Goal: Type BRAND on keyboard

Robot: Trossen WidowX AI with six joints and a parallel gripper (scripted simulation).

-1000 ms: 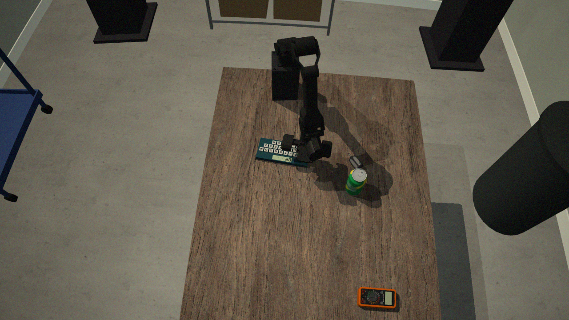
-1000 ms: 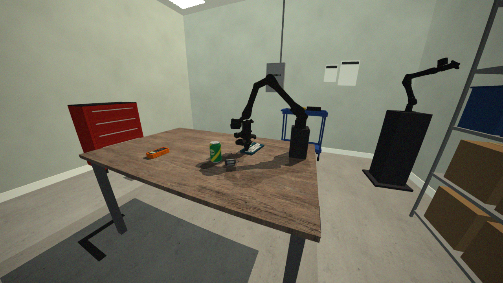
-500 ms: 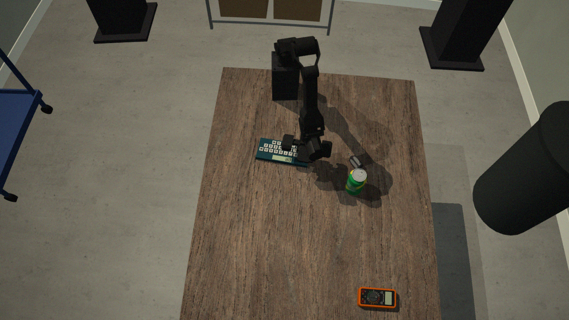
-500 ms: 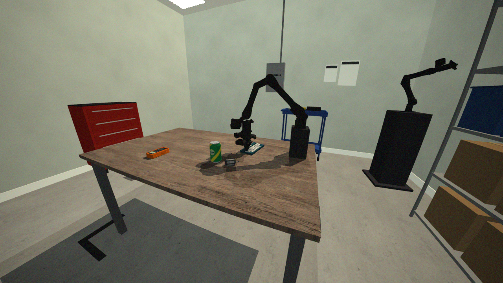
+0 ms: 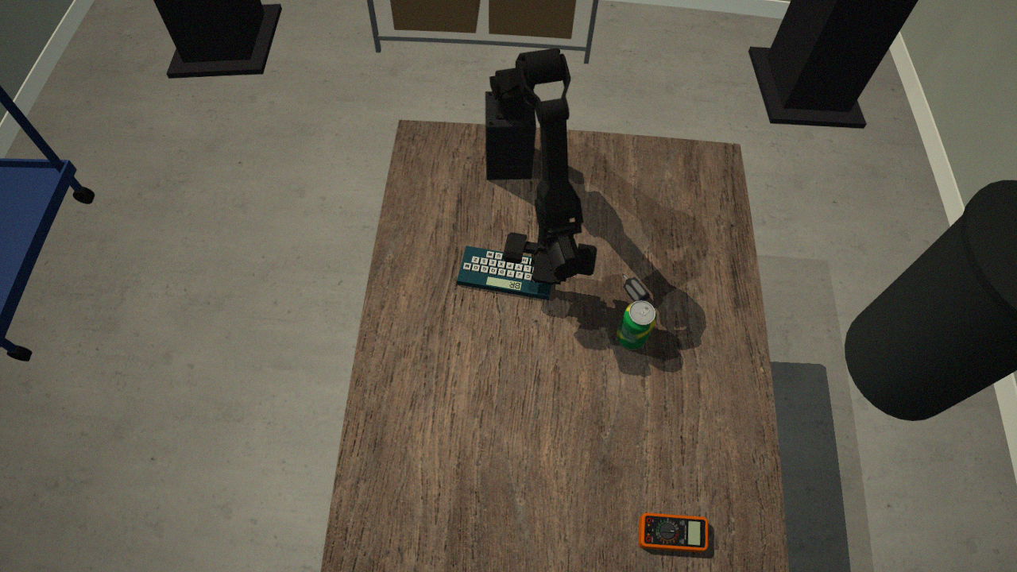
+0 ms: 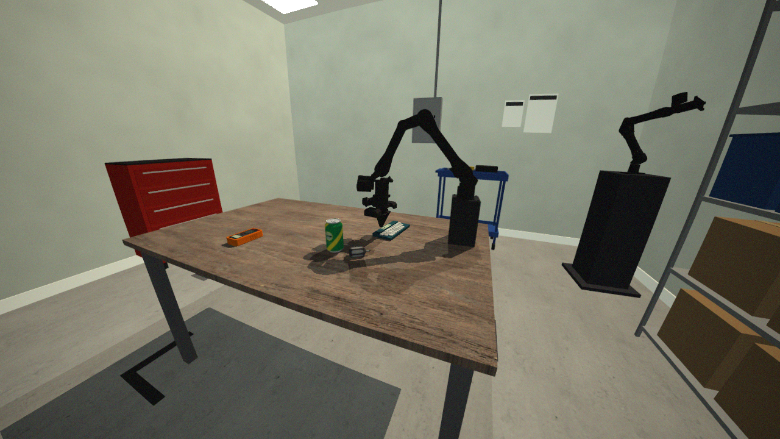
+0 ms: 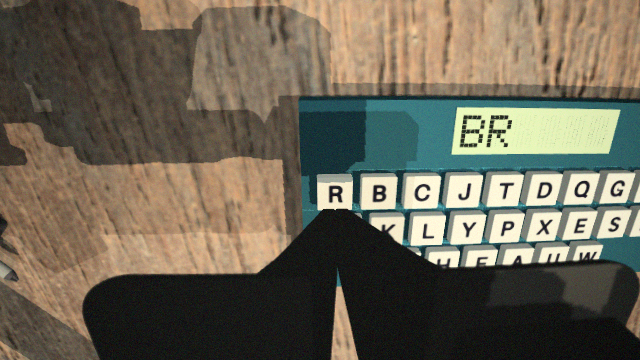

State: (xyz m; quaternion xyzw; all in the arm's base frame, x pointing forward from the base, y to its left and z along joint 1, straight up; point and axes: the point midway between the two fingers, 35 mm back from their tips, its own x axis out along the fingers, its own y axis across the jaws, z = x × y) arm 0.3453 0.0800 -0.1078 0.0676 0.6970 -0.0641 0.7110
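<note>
Now: hand 9 cm to the left of the key, 7 cm above it and 6 cm past it. The rest, counted from my hand: green soda can (18 cm to the left, 13 cm ahead, 2 cm below); orange multimeter (55 cm ahead, 23 cm to the left, 7 cm below); grey object (19 cm to the left, 7 cm below, 2 cm ahead).
</note>
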